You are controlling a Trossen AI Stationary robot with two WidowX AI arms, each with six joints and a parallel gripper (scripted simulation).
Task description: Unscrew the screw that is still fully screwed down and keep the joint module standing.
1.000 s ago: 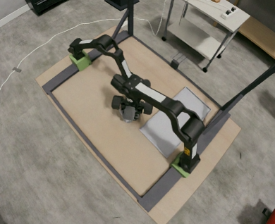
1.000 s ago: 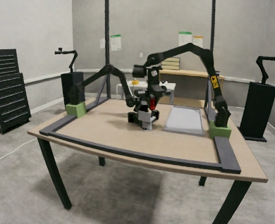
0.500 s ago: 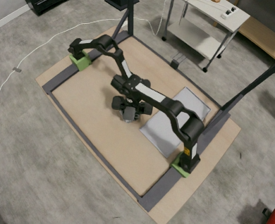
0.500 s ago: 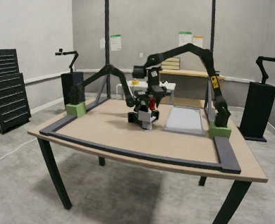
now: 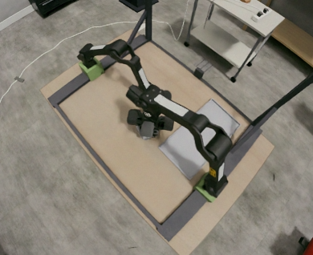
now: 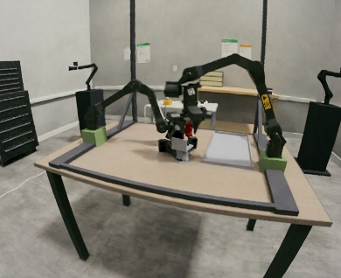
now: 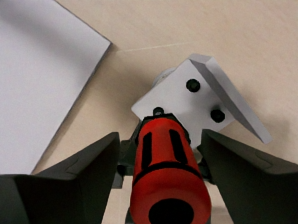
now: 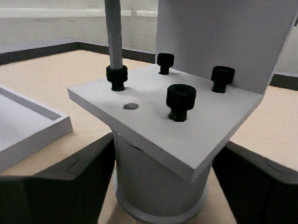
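Note:
My left gripper is now 20 mm above the red screwdriver. From my left hand the other things lie so: black screw (80 mm below, 40 mm to the right, 10 mm behind); then grey joint module (120 mm below, 20 mm to the right, 10 mm ahead); then light grey bracket (80 mm below, 20 mm to the right, 10 mm ahead).
Now: right hand 20 mm to the right of the grey joint module, 20 mm short of it and 10 mm above it. The rest, counted from my right hand: black screw (30 mm above); then red screwdriver (90 mm above, 40 mm to the left, 10 mm ahead); then light grey bracket (40 mm above, 20 mm ahead, 10 mm to the left).

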